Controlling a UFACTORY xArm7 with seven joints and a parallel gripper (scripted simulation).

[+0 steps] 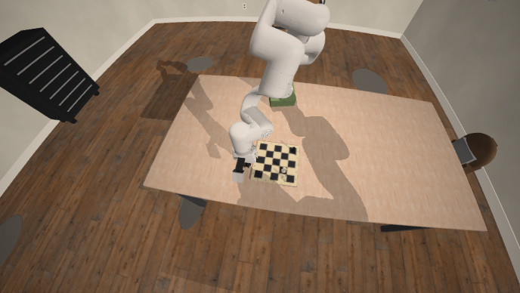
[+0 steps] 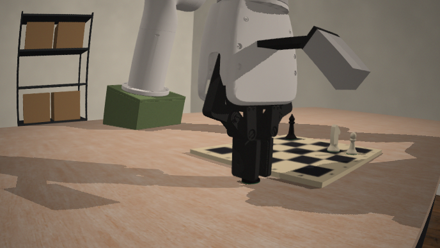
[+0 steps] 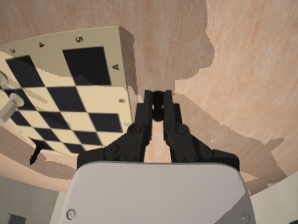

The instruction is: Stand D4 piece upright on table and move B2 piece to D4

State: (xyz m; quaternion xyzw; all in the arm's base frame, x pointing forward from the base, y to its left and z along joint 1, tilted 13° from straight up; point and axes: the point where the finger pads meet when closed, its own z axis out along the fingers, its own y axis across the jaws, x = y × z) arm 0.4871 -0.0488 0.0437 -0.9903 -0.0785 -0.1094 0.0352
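Right now my hand is 1 cm above the black pawn. Round my hand: chessboard 13 cm to the left, 6 cm behind, 2 cm below; then white pawn 18 cm to the left, 1 cm below, 1 cm ahead; then white knight 18 cm to the left, 2 cm behind.
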